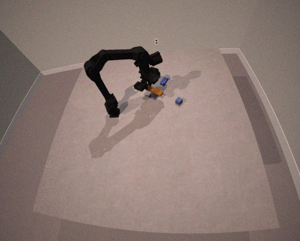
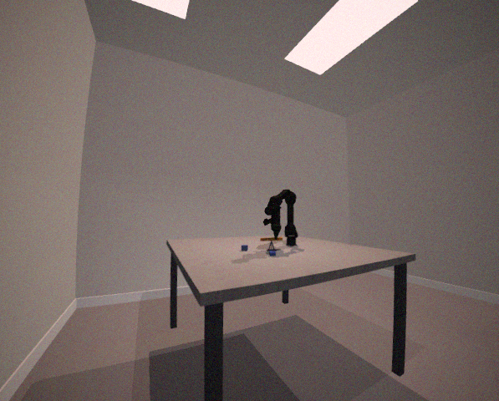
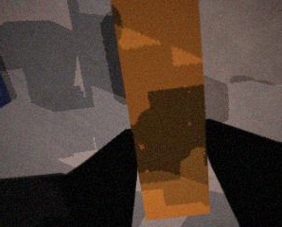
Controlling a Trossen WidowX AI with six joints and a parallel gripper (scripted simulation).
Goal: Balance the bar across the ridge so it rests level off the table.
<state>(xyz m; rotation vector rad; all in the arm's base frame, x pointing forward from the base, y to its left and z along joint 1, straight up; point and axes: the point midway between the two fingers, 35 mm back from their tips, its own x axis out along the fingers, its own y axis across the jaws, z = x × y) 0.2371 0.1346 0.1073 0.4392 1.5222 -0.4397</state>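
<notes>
My gripper tip is 20 mm short of the orange bar and 10 mm to the left of it.
</notes>
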